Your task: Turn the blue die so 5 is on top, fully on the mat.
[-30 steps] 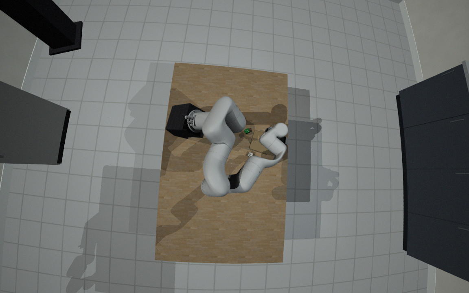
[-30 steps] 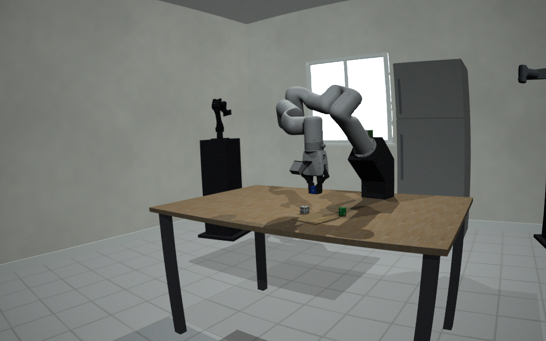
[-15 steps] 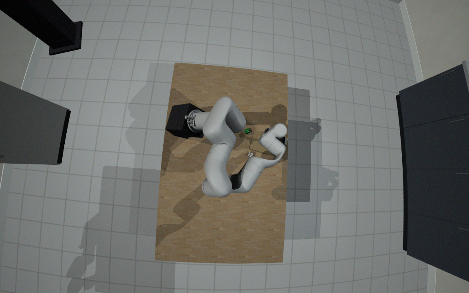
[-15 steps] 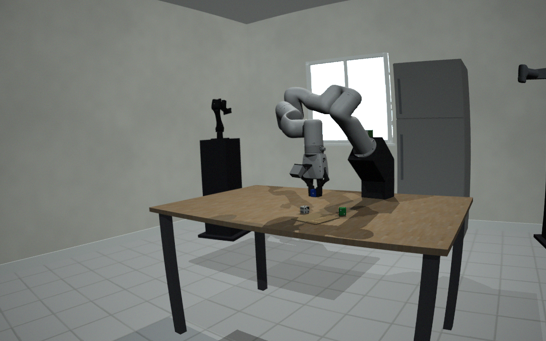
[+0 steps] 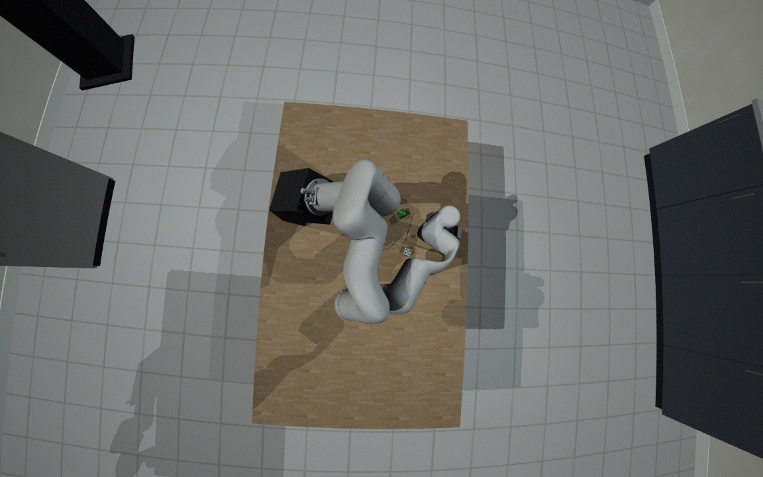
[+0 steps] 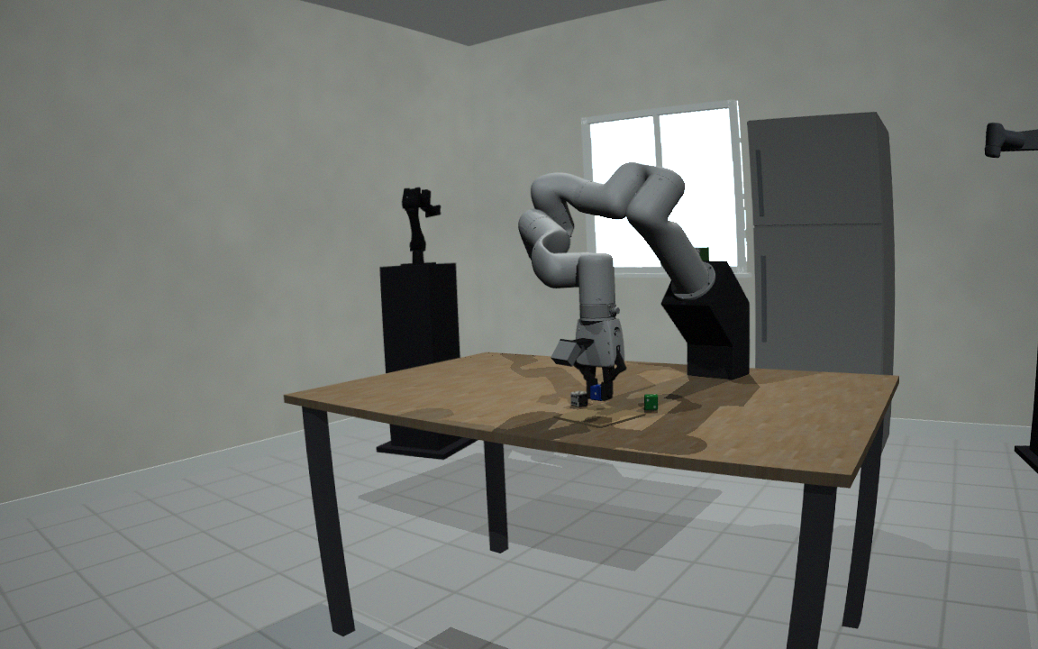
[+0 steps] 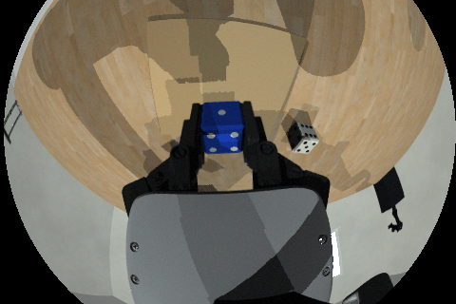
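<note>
The tan mat is 60 mm below my hand. Also, from my hand: white die (100 mm behind, 80 mm to the right, 40 mm below); then green die (90 mm behind, 90 mm to the left, 40 mm below); then blue die (10 mm below).
</note>
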